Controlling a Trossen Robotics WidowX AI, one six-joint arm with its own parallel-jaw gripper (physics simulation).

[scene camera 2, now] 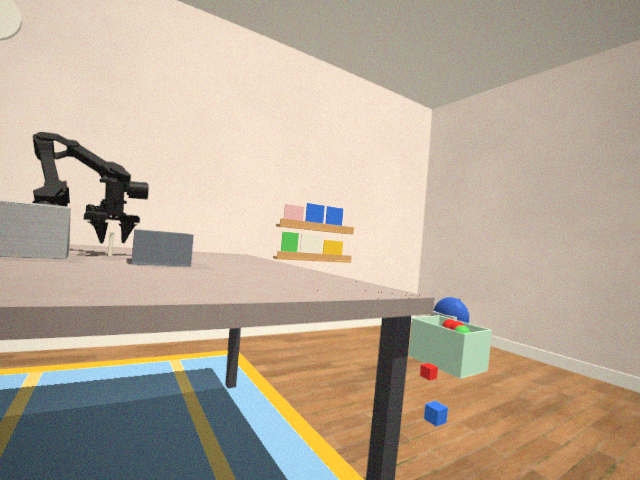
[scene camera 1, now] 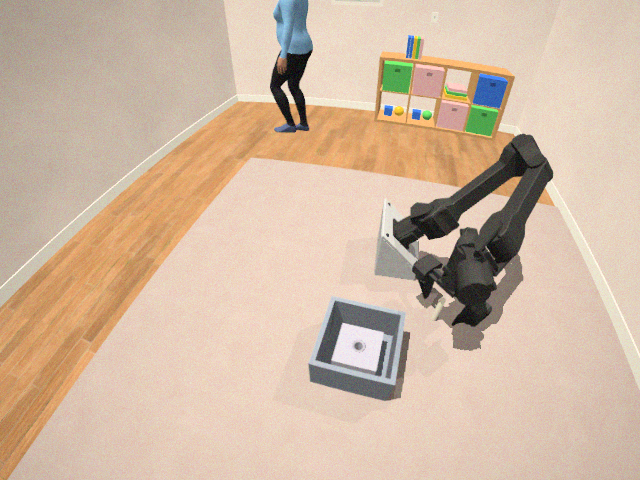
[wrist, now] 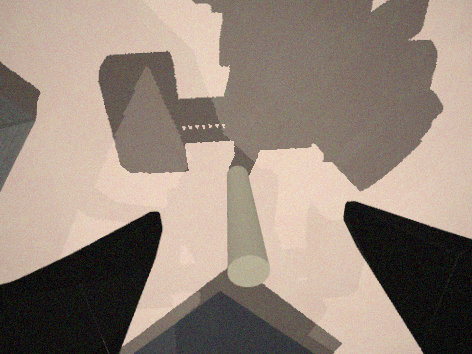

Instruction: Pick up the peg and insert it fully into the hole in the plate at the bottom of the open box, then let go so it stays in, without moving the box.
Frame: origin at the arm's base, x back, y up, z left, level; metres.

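Seen in the pictures: gripper, fingertip midpoint: [scene camera 2: 112,243] [scene camera 1: 439,311] [wrist: 253,215]; arm's base at its link origin: [scene camera 2: 42,221] [scene camera 1: 400,234].
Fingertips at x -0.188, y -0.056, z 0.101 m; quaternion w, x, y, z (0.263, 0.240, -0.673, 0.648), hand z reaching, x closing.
Pixels of each thing's middle, then the offset from my fingertips to it.
- open grey-blue box at the middle of its body: [scene camera 1: 358,348] [scene camera 2: 161,247] dz -0.181, dx -0.119, dy +0.006 m
- white plate at the middle of its body: [scene camera 1: 357,351] dz -0.181, dx -0.119, dy -0.008 m
The pale, slender peg [scene camera 1: 438,310] [scene camera 2: 110,246] [wrist: 243,225] stands upright on the table, apart from the box. My gripper [scene camera 1: 442,310] [scene camera 2: 113,241] [wrist: 253,215] is open and points down over it, one finger on each side. In scene camera 2 the peg's top reaches slightly above the fingertips; in the wrist view it shows between the fingers. The open grey-blue box [scene camera 1: 351,379] [scene camera 2: 162,249] [wrist: 222,327] stands near the peg, its corner at the bottom of the wrist view. Inside it lies the white plate [scene camera 1: 343,356] with a round hole near its middle; scene camera 2 hides both.
A light grey wedge-shaped block [scene camera 1: 394,260] [scene camera 2: 33,229] [wrist: 14,142] stands on the table beside the arm, behind the box in scene camera 1. The table's front edge [scene camera 2: 217,316] shows in scene camera 2. A person [scene camera 1: 293,56] stands in the background near a shelf unit [scene camera 1: 444,61].
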